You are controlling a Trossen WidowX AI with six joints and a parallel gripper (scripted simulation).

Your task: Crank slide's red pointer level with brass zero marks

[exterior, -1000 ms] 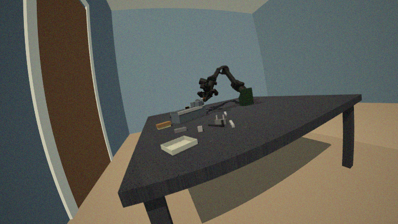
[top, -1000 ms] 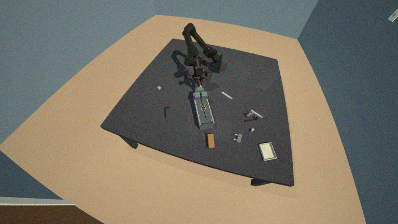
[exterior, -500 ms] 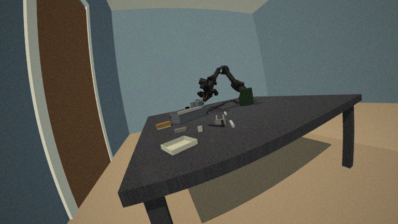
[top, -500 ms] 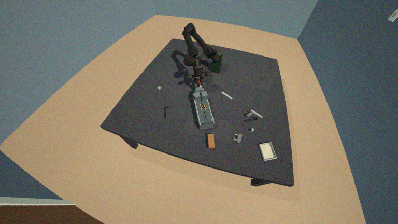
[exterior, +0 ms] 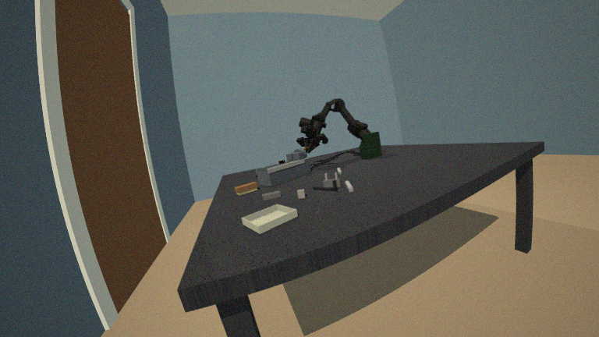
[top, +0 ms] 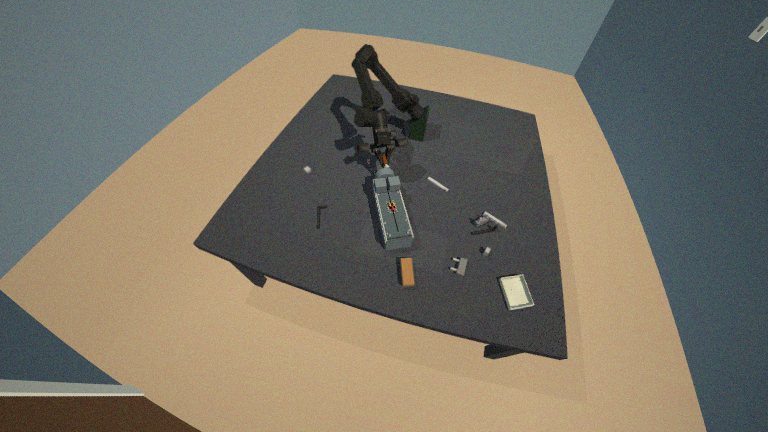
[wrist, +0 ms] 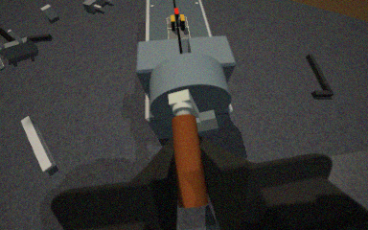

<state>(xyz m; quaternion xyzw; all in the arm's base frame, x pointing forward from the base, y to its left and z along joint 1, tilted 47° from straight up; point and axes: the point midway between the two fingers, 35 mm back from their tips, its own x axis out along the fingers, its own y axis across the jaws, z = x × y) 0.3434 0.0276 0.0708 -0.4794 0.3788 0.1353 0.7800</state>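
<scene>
Now: gripper tip 1 cm below the crank. The rest, counted from my gripper tip: orange crank handle 2 cm above, 1 cm to the right, 1 cm behind; red pointer 16 cm ahead, 9 cm to the left, 1 cm below; orange block 32 cm ahead, 21 cm to the left, 8 cm below.
</scene>
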